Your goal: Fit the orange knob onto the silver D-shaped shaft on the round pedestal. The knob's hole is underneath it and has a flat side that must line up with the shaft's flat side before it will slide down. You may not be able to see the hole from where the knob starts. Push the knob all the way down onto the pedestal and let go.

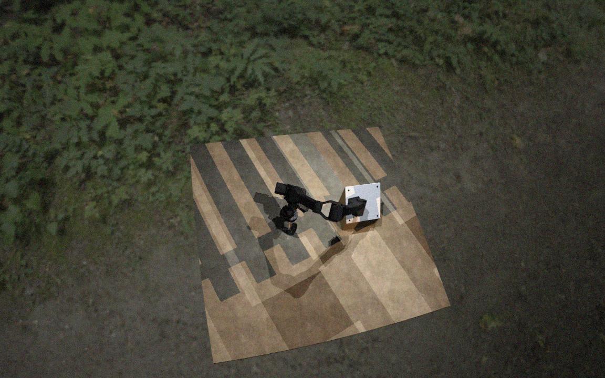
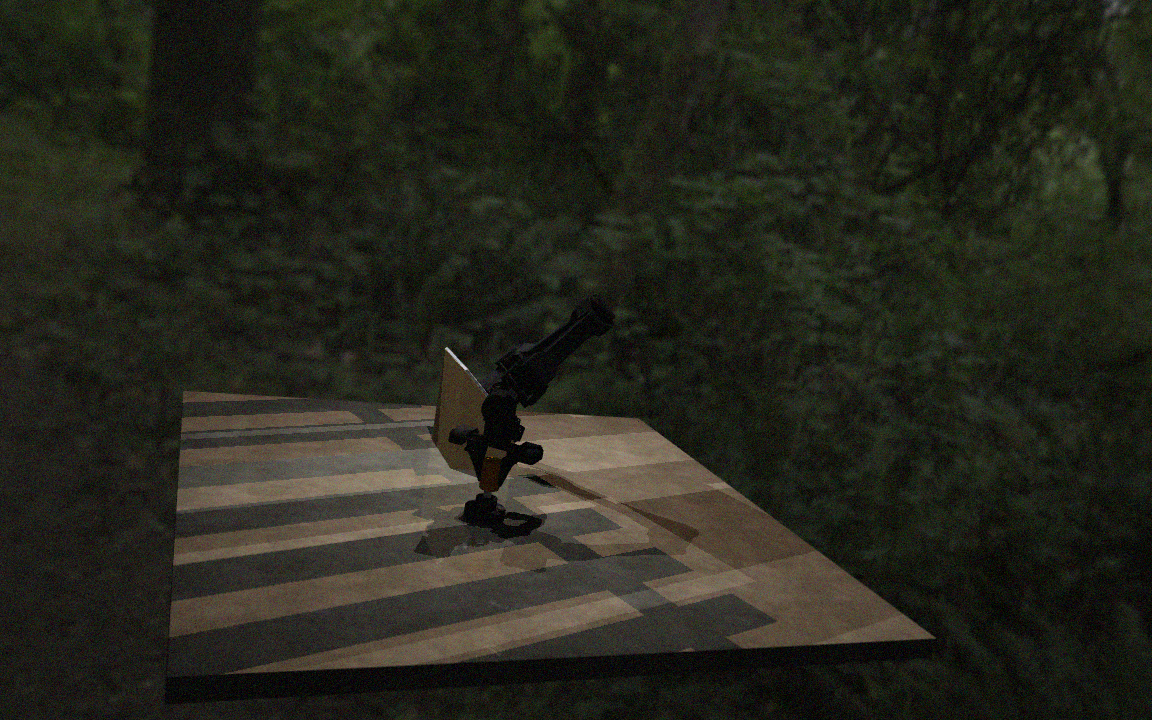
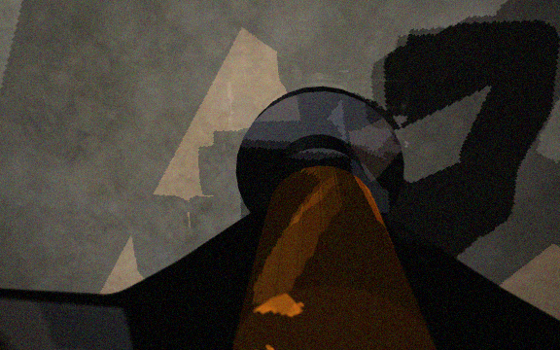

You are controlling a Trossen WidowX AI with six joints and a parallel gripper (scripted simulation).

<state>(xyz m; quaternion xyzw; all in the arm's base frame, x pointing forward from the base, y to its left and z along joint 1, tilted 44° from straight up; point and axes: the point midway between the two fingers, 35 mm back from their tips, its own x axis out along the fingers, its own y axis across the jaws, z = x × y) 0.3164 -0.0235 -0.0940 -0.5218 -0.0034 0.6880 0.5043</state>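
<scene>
Right now my gripper tip is 3 cm below the orange knob. Round my gripper tip: round dark pedestal: 4 cm below.
</scene>
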